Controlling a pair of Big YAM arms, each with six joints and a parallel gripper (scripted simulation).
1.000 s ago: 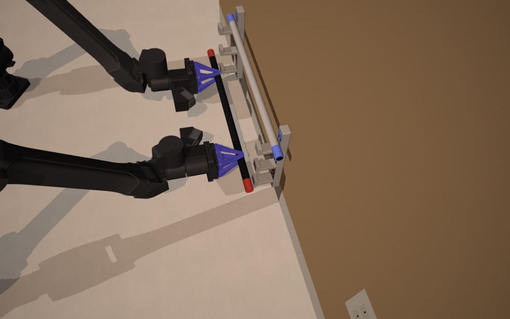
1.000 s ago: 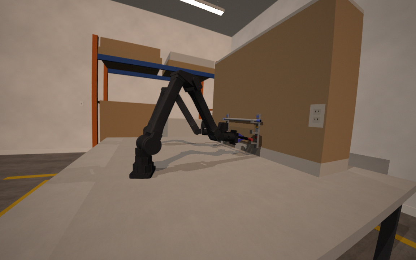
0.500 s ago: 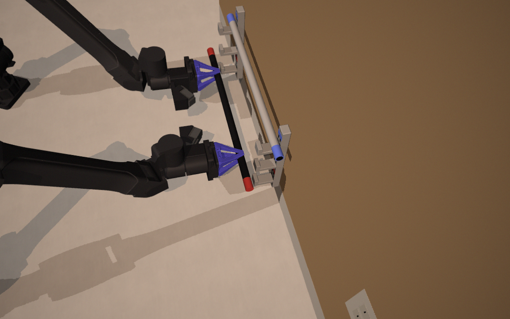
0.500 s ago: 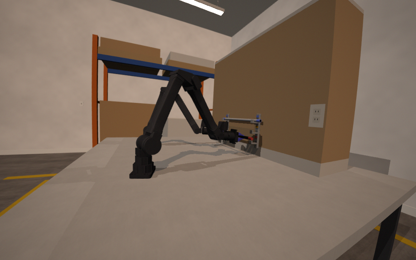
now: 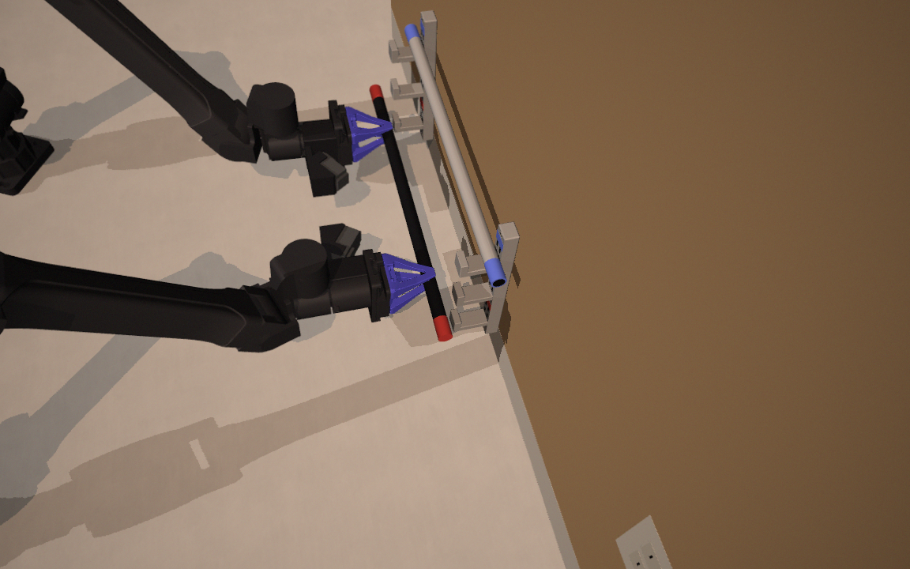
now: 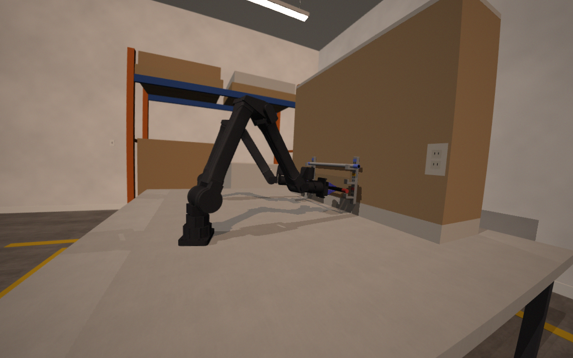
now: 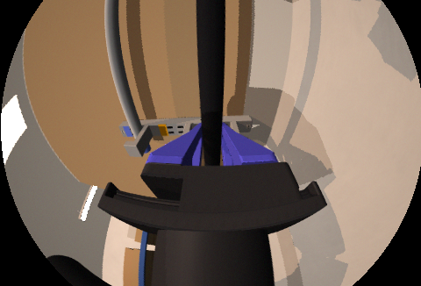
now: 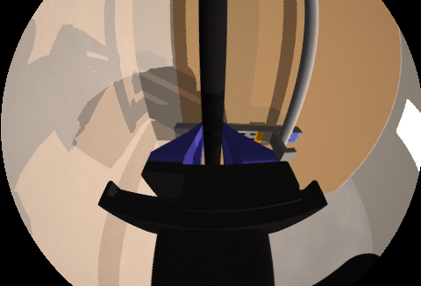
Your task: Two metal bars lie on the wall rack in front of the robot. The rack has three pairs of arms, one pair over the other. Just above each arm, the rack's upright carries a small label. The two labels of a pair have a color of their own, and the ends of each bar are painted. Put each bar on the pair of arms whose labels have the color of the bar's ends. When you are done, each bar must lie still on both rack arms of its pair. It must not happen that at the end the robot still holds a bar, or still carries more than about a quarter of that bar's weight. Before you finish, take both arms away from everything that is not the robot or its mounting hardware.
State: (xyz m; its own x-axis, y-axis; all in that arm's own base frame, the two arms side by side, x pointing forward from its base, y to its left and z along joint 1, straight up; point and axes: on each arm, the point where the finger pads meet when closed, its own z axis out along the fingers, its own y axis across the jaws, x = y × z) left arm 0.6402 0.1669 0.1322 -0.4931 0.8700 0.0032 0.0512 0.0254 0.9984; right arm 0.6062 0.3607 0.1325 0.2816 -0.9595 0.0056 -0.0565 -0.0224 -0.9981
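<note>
Right now my right hand is 11 cm to the right of the grey skirting strip, 10 cm above it and 8 cm short of it. Also, from my right hand: brown wall panel: 32 cm above, 23 cm ahead, 12 cm to the left; metal bar: 15 cm to the left, 1 cm behind.
Right now the metal bar is 150 mm to the right of my left hand and 10 mm ahead of it. The rest, counted from my left hand: grey skirting strip: 190 mm to the right, 100 mm below, 100 mm ahead; then brown wall panel: 320 mm above, 250 mm ahead, 180 mm to the right.
</note>
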